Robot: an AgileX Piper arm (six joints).
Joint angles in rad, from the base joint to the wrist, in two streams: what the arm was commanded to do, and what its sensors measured. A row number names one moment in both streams.
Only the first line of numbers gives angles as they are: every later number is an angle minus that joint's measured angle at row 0.
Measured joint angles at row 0:
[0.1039, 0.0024, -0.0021, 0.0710, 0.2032, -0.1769]
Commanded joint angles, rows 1 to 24:
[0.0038, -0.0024, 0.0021, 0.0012, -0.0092, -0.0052]
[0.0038, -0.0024, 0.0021, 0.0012, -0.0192, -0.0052]
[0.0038, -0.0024, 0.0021, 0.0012, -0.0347, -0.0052]
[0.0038, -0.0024, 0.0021, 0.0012, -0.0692, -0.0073]
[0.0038, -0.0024, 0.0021, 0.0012, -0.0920, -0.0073]
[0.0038, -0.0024, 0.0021, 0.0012, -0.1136, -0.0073]
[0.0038, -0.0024, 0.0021, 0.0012, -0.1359, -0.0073]
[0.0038, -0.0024, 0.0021, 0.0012, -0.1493, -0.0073]
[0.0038, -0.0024, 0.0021, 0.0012, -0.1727, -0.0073]
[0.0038, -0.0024, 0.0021, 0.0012, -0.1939, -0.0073]
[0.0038, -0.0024, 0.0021, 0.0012, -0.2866, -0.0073]
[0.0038, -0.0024, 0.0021, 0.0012, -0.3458, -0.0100]
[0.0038, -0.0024, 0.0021, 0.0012, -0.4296, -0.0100]
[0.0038, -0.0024, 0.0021, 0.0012, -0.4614, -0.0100]
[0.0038, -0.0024, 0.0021, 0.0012, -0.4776, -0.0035]
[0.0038, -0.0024, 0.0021, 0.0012, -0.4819, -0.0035]
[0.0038, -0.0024, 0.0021, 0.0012, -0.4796, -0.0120]
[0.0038, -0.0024, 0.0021, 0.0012, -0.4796, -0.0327]
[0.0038, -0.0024, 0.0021, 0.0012, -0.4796, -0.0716]
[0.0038, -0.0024, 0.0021, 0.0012, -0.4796, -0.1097]
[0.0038, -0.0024, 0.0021, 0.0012, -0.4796, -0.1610]
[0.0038, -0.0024, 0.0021, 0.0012, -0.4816, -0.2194]
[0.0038, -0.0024, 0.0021, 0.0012, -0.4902, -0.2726]
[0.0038, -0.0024, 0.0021, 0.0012, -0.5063, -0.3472]
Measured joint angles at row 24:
[0.0000, 0.0000, 0.0000, 0.0000, -0.4642, -0.1350]
